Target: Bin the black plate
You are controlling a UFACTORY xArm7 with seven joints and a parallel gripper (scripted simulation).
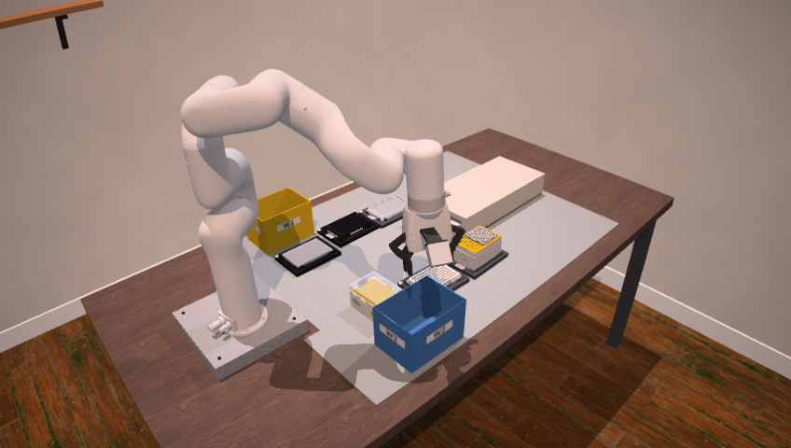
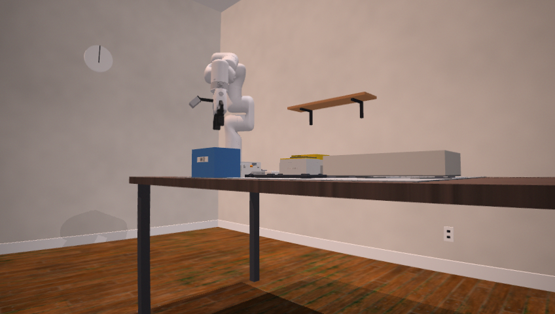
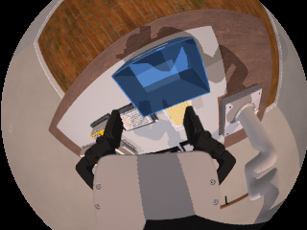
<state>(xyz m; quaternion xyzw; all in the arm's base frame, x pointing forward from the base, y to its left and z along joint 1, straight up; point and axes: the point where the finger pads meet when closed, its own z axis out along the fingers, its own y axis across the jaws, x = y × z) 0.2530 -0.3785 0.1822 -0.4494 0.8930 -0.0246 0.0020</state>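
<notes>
Now: hand 260 mm short of the black plate, 480 mm to the right of it and 200 mm above it. From my hand the other things lie so: yellow-topped tip box: 350 mm ahead, 60 mm to the left, 160 mm below; then blue bin W2: 20 mm behind, 10 mm to the left, 180 mm below; then white plate: 190 mm ahead, 100 mm to the left, 200 mm below.
</notes>
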